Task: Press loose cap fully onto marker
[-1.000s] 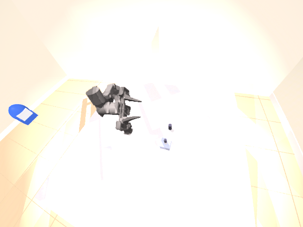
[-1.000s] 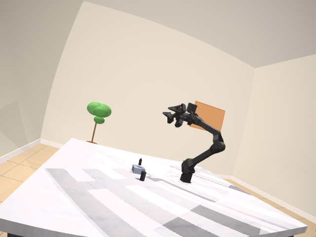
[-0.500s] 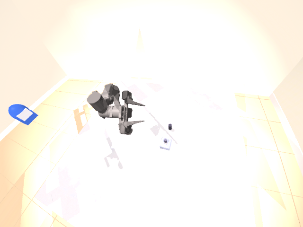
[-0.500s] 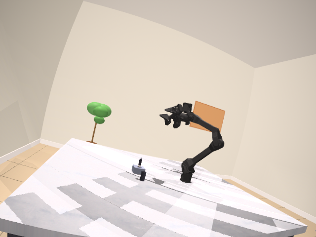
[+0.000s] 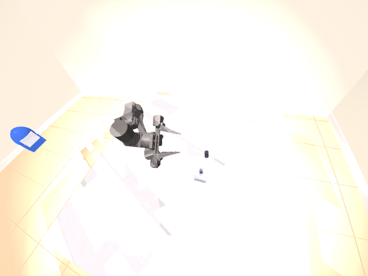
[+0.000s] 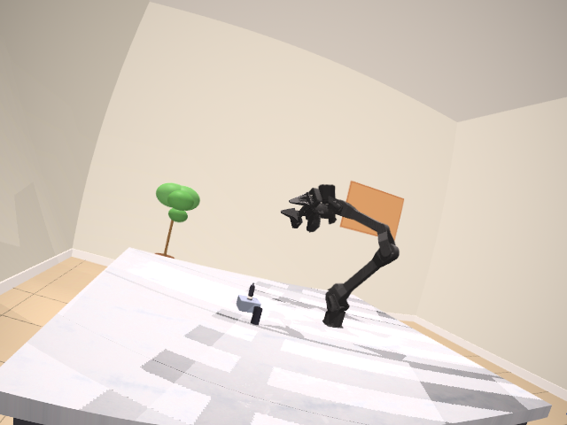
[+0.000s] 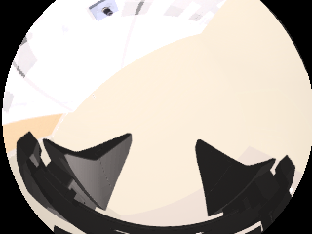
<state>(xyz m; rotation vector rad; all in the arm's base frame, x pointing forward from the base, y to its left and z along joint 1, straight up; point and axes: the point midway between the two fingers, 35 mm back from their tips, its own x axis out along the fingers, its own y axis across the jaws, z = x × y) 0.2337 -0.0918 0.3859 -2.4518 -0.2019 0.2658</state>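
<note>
Now: the dark cap 6 cm ahead of my gripper tip, 19 cm to the left of it and 35 cm below it. The rest, counted from my gripper tip: holder block 6 cm ahead, 5 cm to the left, 36 cm below.
</note>
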